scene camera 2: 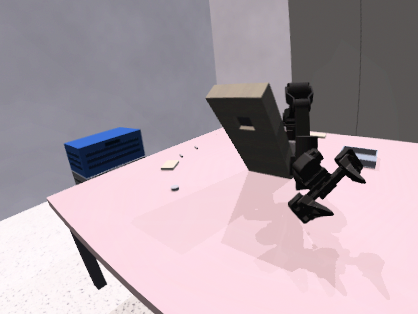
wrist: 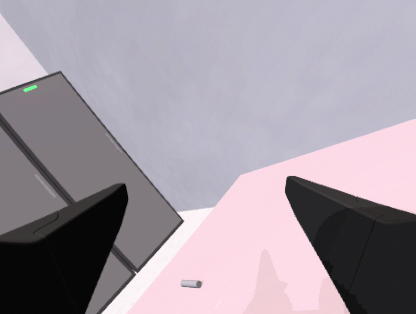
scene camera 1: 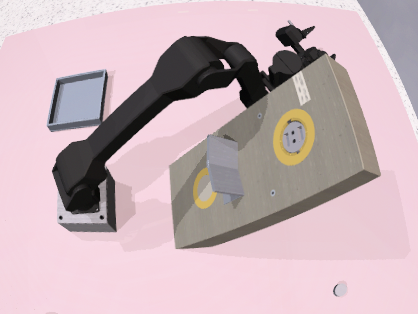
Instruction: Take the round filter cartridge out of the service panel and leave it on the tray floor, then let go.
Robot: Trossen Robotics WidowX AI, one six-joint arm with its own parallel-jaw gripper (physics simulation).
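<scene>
The round grey filter cartridge, with two dark holes, sits in a yellow ring at the right of the service panel. The panel stands tilted. A grey flap partly covers a second yellow ring at its left. The tray is shallow and blue-grey, behind the arm's base in scene camera 1, and holds nothing visible. My gripper is open and empty, beyond the panel's upper edge and above the table, apart from the cartridge. The cartridge does not show in the wrist view.
The arm reaches along the panel's upper edge from its base. A small grey disc and a beige square lie on the table. A small grey cylinder lies near the table edge. A blue box stands beyond the table.
</scene>
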